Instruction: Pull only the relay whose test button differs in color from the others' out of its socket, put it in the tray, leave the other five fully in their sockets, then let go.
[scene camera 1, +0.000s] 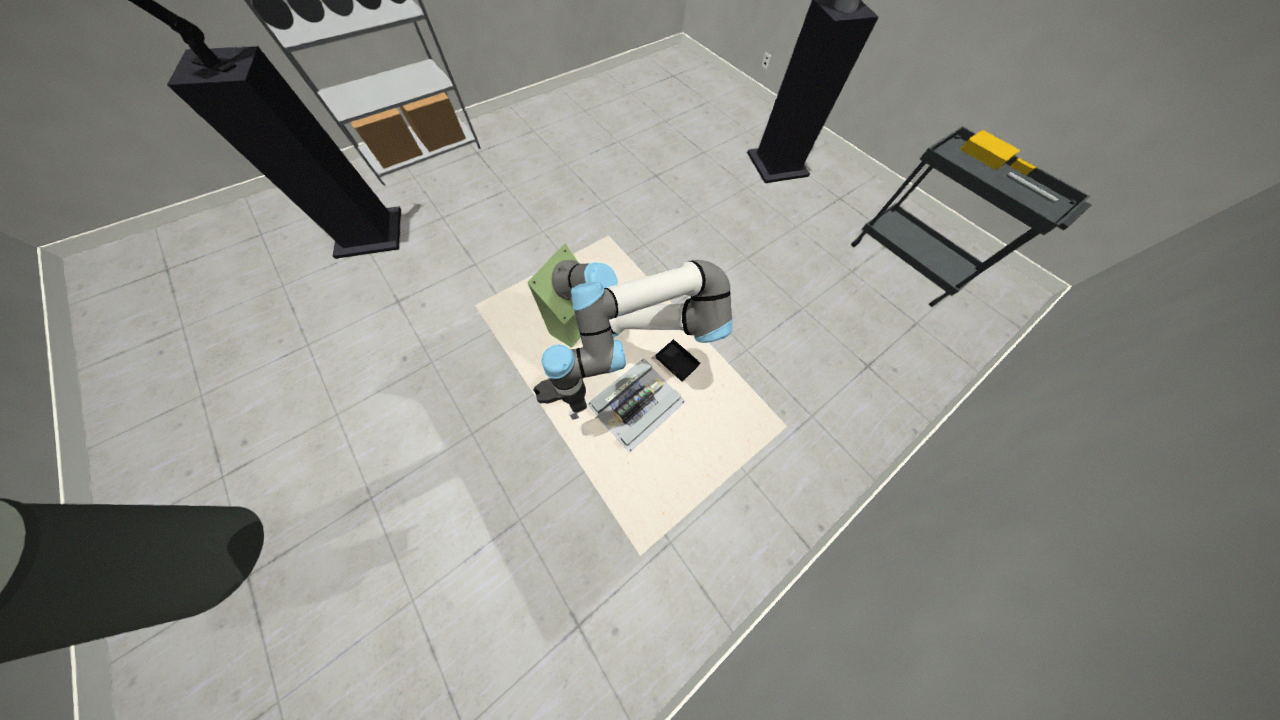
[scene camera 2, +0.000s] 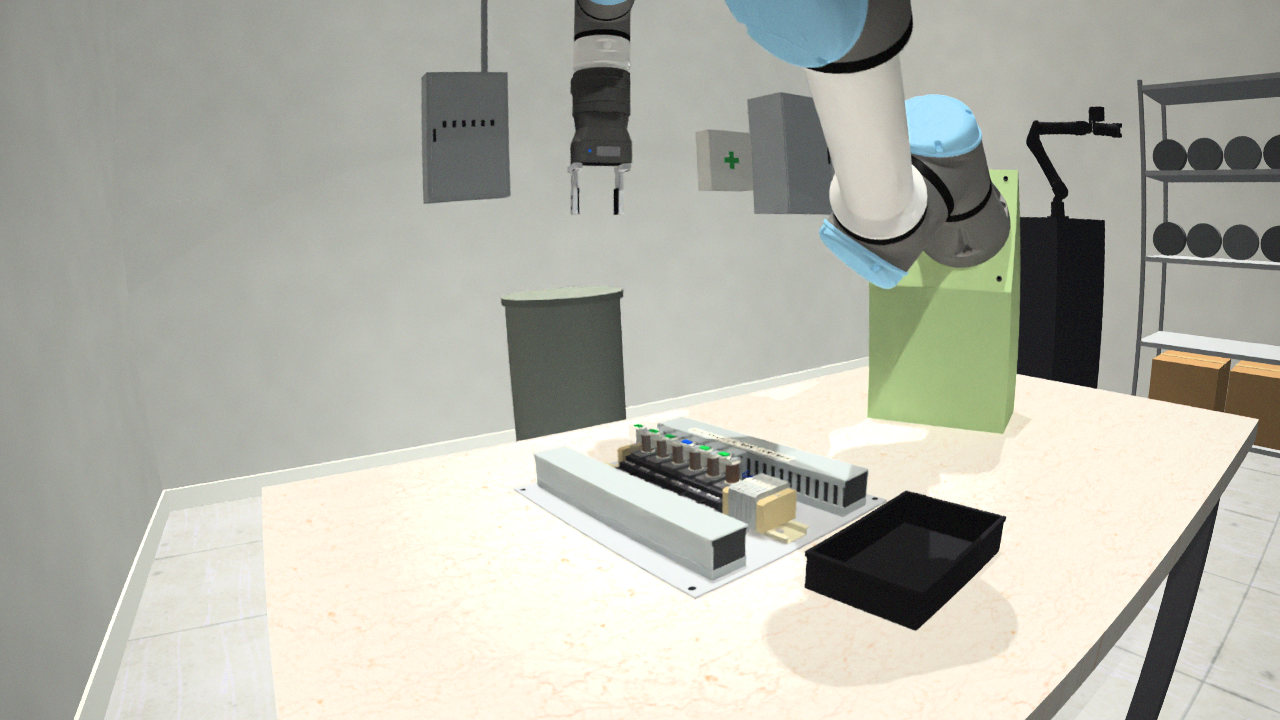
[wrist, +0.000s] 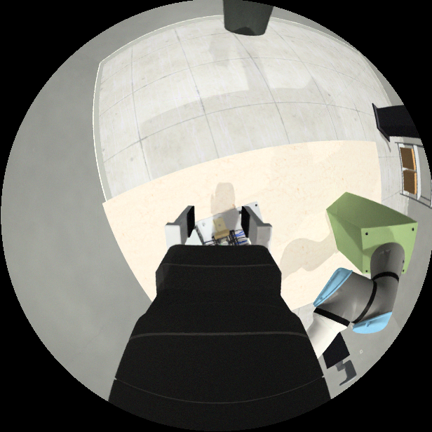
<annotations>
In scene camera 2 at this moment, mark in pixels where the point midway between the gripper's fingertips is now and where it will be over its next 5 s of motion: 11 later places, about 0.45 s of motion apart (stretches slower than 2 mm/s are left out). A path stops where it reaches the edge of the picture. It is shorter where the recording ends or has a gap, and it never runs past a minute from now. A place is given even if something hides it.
My gripper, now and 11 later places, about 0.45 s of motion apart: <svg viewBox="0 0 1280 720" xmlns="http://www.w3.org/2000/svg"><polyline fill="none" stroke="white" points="596,214 603,298 603,309 606,308 589,255 596,252 620,247 622,245 630,308 616,296 620,234 628,237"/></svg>
</annotations>
